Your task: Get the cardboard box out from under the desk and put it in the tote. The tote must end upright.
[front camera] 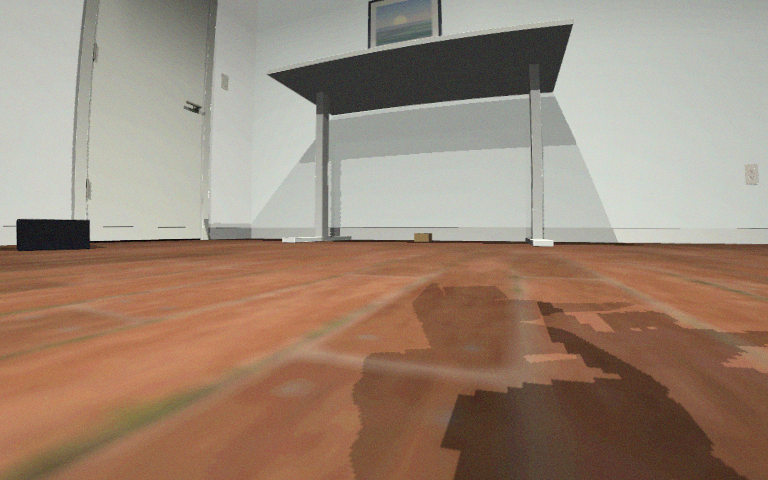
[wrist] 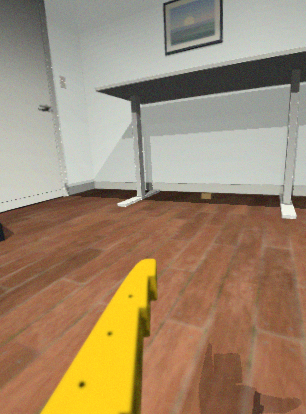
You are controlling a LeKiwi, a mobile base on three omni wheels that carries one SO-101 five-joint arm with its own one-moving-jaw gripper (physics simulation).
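Frame: origin at the arm's base, x right, y back, z down, level; metres.
Where they show: hand at its tool point: (wrist: 156, 274).
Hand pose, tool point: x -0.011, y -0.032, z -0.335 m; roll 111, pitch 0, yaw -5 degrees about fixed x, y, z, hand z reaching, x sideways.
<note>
After its pixels a point has its place.
A small brown cardboard box (front camera: 422, 237) {y -2.081, x 0.196, z 0.064 m} (wrist: 206, 196) {y -2.082, x 0.193, z 0.066 m} sits on the floor under the desk (front camera: 441, 67) {y -1.823, x 0.275, z -0.835 m} (wrist: 210, 75) {y -1.735, x 0.190, z -0.836 m}, between its two legs and near the back wall. A dark navy box-shaped container (front camera: 53, 234) {y -1.015, x -1.089, z 0.039 m}, which looks like the tote, stands on the floor at the far left of the front view; a sliver of it shows at the left edge of the wrist view (wrist: 1, 232) {y -1.092, x -1.032, z 0.039 m}. My gripper is fully open: one notched yellow jaw shows in the wrist view and the moving jaw is out of the picture. The box is far beyond the jaw.
The desk's left leg (front camera: 321, 169) {y -2.146, x -0.413, z -0.348 m} (wrist: 138, 150) {y -2.150, x -0.411, z -0.365 m} and right leg (front camera: 535, 164) {y -1.747, x 0.736, z -0.310 m} (wrist: 290, 150) {y -1.745, x 0.741, z -0.317 m} stand on white feet either side of the box. A door (front camera: 147, 124) {y -1.974, x -1.468, z -0.622 m} (wrist: 22, 100) {y -2.072, x -1.435, z -0.868 m} is at the left. A framed picture (front camera: 404, 21) {y -2.427, x 0.109, z -1.480 m} (wrist: 193, 25) {y -2.426, x 0.116, z -1.451 m} hangs on the wall. The arm's shadow falls on the floor.
</note>
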